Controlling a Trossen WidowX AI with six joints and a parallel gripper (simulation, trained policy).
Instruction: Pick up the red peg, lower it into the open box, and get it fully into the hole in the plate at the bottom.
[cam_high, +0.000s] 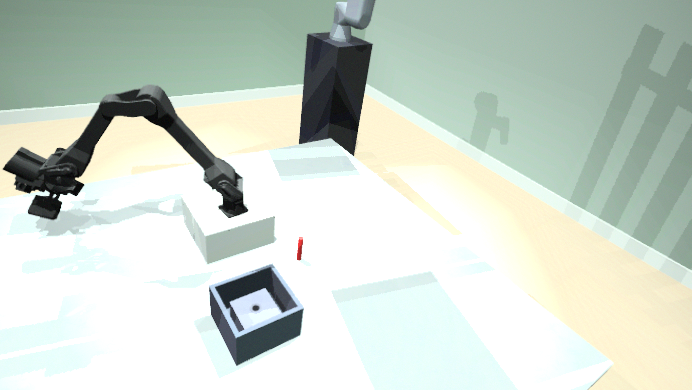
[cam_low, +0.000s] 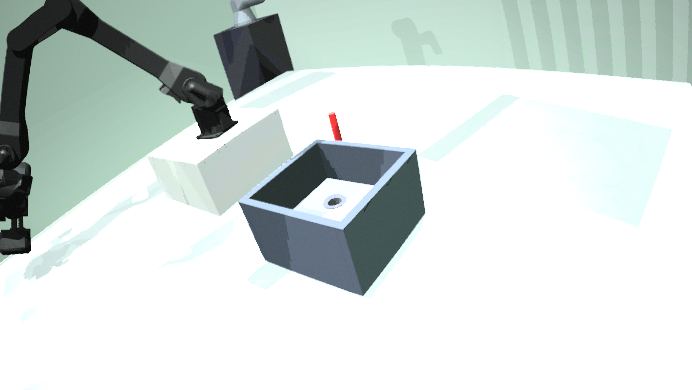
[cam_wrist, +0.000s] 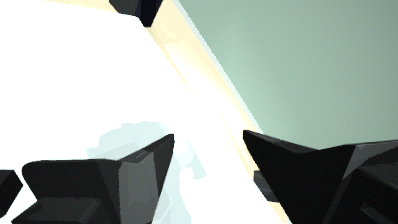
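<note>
The red peg lies 550 mm ahead of my gripper tip, 450 mm to the left of it and 60 mm below it. Also, from my gripper tip: grey box: 670 mm ahead, 230 mm to the left, 70 mm below.
</note>
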